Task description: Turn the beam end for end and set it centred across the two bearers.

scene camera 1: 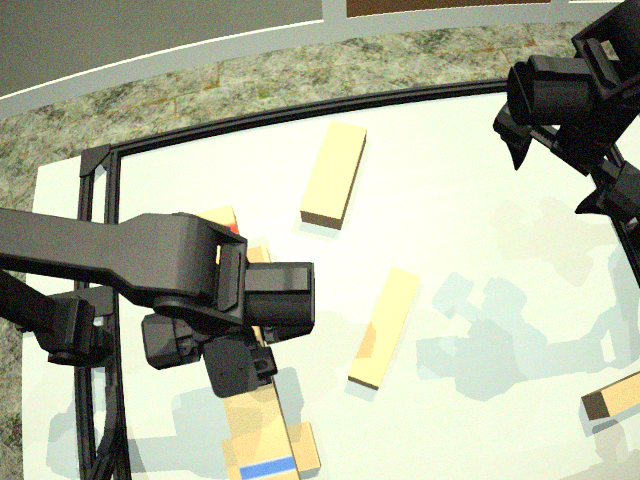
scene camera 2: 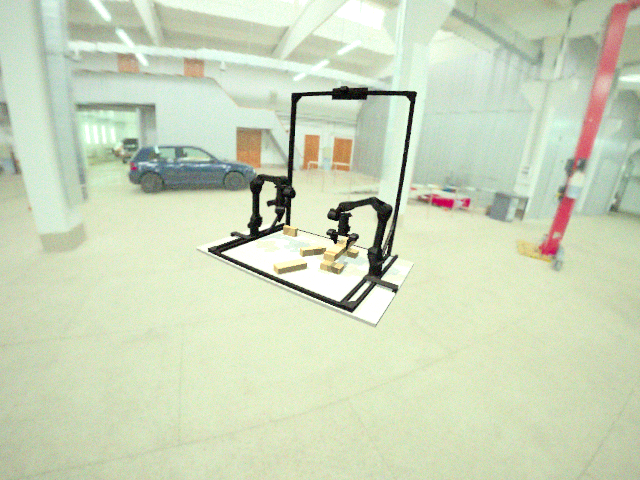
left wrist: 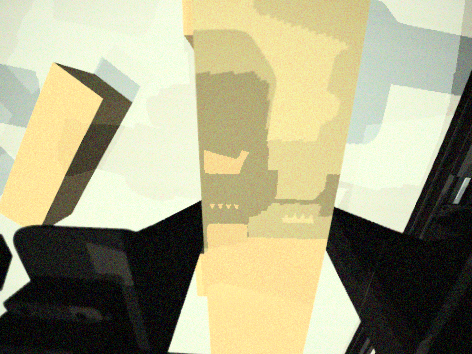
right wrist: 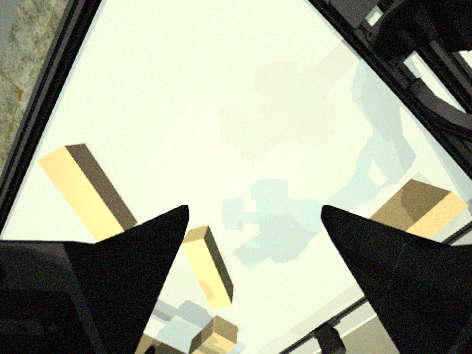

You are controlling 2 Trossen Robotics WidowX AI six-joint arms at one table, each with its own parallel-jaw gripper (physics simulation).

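Frame: origin at the left arm's base, x left, y back, z up, level; centimetres.
Where they show: left gripper, fingertip midpoint: (left wrist: 261, 206); right gripper, fingertip midpoint: (scene camera 1: 547, 189) (scene camera 2: 279, 220) (right wrist: 254, 211); left arm's base, link origin: (scene camera 1: 94, 347) (scene camera 2: 374, 274) (left wrist: 452, 229); right arm's base, link origin: (scene camera 2: 254, 235) (right wrist: 398, 33).
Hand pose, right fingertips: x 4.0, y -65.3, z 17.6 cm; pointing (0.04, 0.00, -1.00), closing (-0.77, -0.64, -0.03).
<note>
Each offset is from my right fingertips to the top centre of the thing. "*": to the spot under its first point.
The beam @(dx -9.4, dy +40.9, dz -7.4 cm) (scene camera 1: 258, 428) (scene camera 2: 336, 251) (left wrist: 300, 270) is long pale wood. In scene camera 1 a blue band @(* dx -24.4, dy +39.5, dz -7.7 cm) (scene camera 1: 266, 467) crosses it near the bottom and a red band @(* dx +6.4, dy +39.4, dz -7.6 cm) (scene camera 1: 233, 227) shows near its upper end. My left gripper (scene camera 1: 235, 361) (scene camera 2: 342, 238) (left wrist: 261, 206) is shut on the beam between these bands; the arm hides much of it. One bearer @(dx -22.8, dy +40.1, dz -15.7 cm) (scene camera 1: 305, 446) (scene camera 2: 352, 253) (right wrist: 216, 336) lies crosswise below the blue-band end, the other @(dx +3.4, dy +41.9, dz -15.7 cm) (scene camera 1: 259, 253) (scene camera 2: 330, 267) below the red-band end. Whether the beam touches them is unclear. My right gripper (scene camera 1: 547, 188) (right wrist: 254, 211) is open and empty, high above the table.
A thick block @(dx +18.2, dy +23.7, dz -15.7 cm) (scene camera 1: 333, 175) (scene camera 2: 290, 266) (right wrist: 87, 195) lies towards the far edge in scene camera 1. A thinner block @(dx -8.4, dy +21.8, dz -15.1 cm) (scene camera 1: 385, 328) (scene camera 2: 312, 251) (left wrist: 50, 145) (right wrist: 207, 270) lies right of the beam. Another block @(dx -26.6, dy -10.8, dz -13.2 cm) (scene camera 1: 620, 396) (scene camera 2: 290, 230) (right wrist: 425, 210) lies at the right. A black frame (scene camera 1: 310, 108) borders the table.
</note>
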